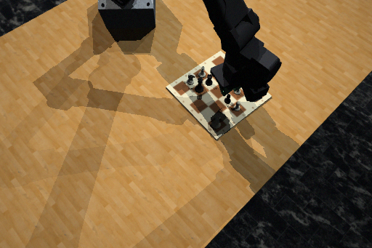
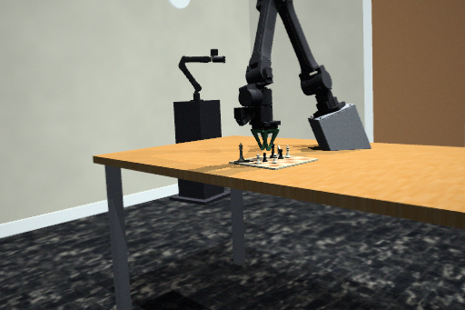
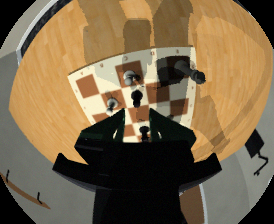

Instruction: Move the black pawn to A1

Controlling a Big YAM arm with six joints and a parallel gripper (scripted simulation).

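Right now the black pawn is 3 cm below my hand. The rest, counted from my hand: chessboard: 3 cm behind, 1 cm to the left, 5 cm below; tall black piece: 8 cm behind, 2 cm to the right, 2 cm below.
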